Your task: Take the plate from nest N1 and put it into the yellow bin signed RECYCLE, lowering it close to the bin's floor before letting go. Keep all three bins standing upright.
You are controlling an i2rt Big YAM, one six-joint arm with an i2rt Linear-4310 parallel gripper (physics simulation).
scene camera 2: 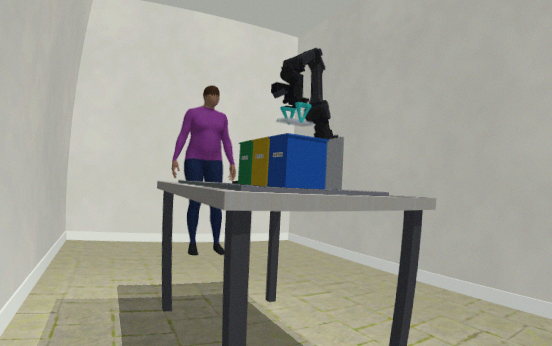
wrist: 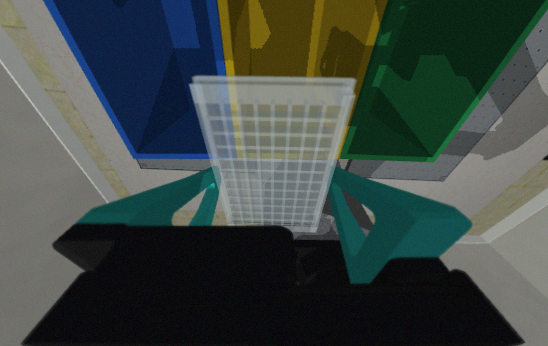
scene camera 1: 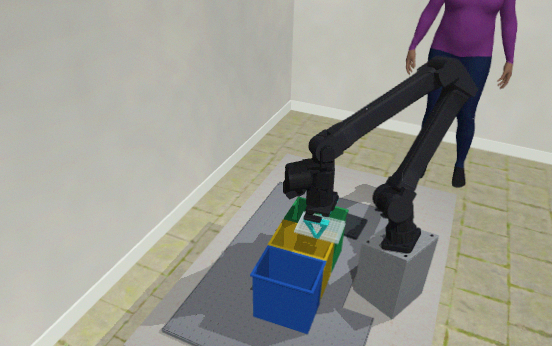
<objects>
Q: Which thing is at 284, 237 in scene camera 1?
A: A yellow bin.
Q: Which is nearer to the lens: the plate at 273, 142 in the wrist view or the green bin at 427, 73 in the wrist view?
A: The plate.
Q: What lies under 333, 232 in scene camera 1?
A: A plate.
</objects>
